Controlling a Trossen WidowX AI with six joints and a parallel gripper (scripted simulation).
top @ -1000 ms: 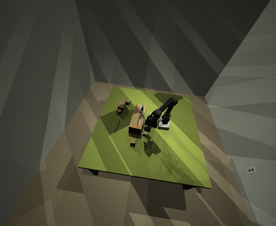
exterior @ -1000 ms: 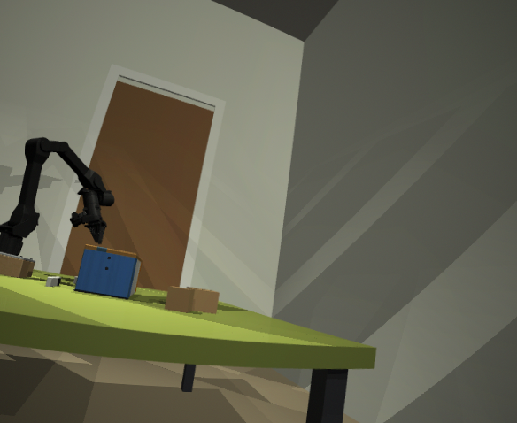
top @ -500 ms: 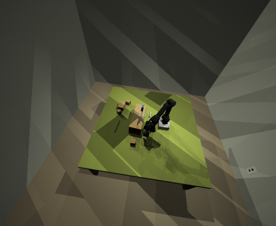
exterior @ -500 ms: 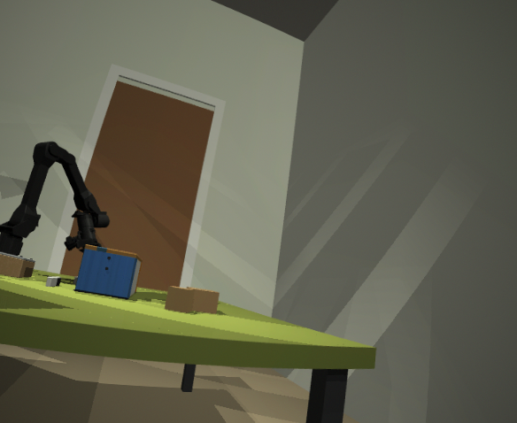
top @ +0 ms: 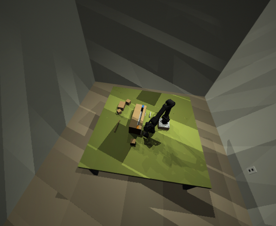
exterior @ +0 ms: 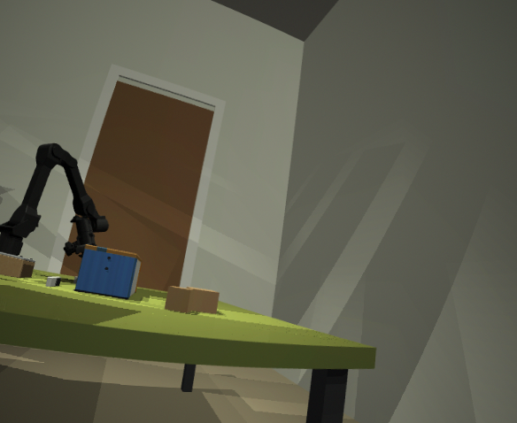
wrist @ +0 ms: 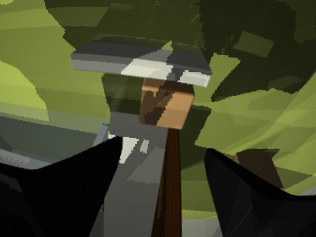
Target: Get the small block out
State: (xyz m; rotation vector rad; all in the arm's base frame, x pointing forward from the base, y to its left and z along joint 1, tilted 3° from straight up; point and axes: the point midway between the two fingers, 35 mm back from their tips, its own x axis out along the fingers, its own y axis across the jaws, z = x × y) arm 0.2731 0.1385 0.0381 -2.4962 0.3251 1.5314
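Right now the brown block is 20 mm behind my gripper tip and 30 mm below it. Also, from my gripper tip: clear-fronted box: 10 mm ahead, 190 mm to the right, 10 mm above; then thin stick: 310 mm ahead, 140 mm to the right, 50 mm below.
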